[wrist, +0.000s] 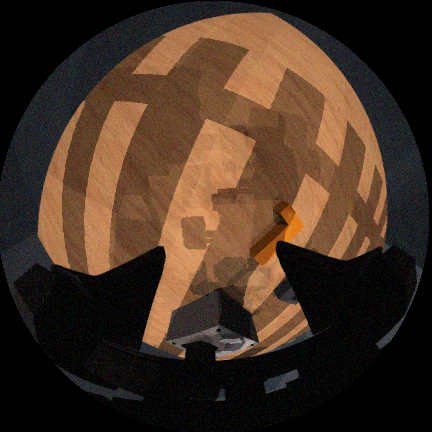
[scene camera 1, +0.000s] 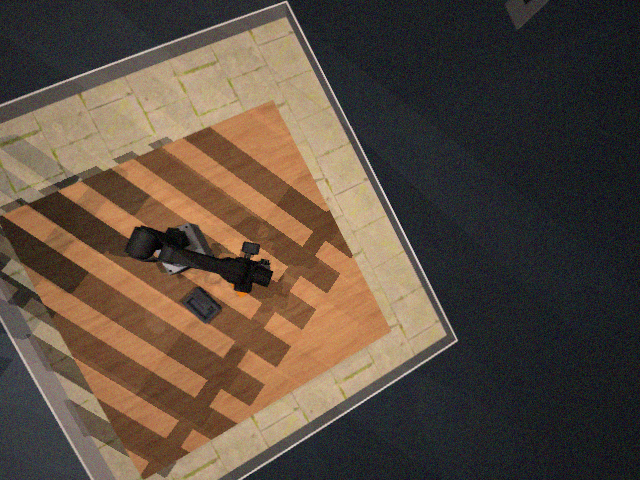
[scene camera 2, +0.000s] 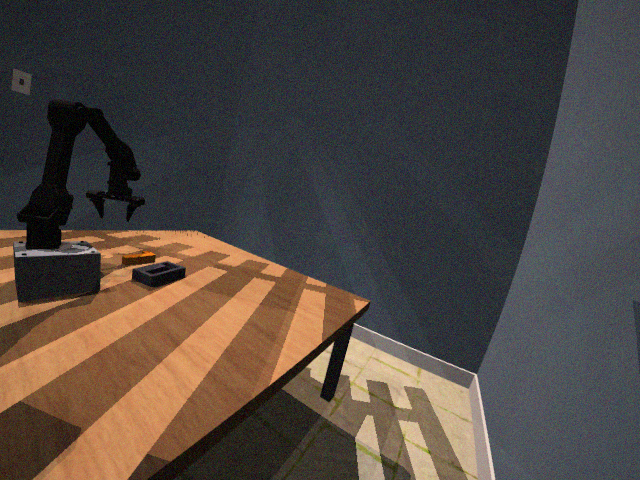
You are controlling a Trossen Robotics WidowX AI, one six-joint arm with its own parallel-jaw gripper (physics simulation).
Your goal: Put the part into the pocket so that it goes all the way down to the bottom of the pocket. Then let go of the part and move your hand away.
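Frame: origin at the arm's base, x back, y right, z up, level; millimetres.
Where they show: gripper, fingertip midpoint: [wrist: 221, 249] [scene camera 2: 114, 219]; arm's base, link origin: [wrist: 199, 346] [scene camera 1: 179, 240] [scene camera 2: 42, 246].
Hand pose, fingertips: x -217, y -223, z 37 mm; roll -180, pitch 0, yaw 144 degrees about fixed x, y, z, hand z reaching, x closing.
Things, the pixels of their centre, and the offset from my fingertips. Level surfaces: height alone.
- orange L-shaped part, body centre: [wrist: 272, 233] [scene camera 2: 137, 257] dx -58, dy +102, dz -126 mm
- dark grey block with the pocket, body centre: [wrist: 302, 279] [scene camera 2: 160, 272] [scene camera 1: 202, 305] dx -72, dy +287, dz -123 mm
- wooden table, surface height: dz -141 mm
The orange L-shaped part [scene camera 2: 138, 258] [wrist: 294, 228] lies flat on the table; in scene camera 1 the arm hides most of it. The dark grey block with the pocket [scene camera 1: 210, 315] [scene camera 2: 164, 278] lies beside the part; in the wrist view a bit of the block [wrist: 286, 293] shows by the right-hand finger. The pocket looks empty in the scene views. My gripper [scene camera 2: 114, 219] [wrist: 221, 249] is open and empty, points down and hangs well above the table. In the wrist view the part is near the tip of the right-hand finger, far below it.
The arm's box-shaped base [scene camera 2: 56, 276] [wrist: 197, 317] stands on the table close to the pocket block. The wooden table [scene camera 2: 206, 330] has a corner at the right in scene camera 2. Striped shadows cross the table top.
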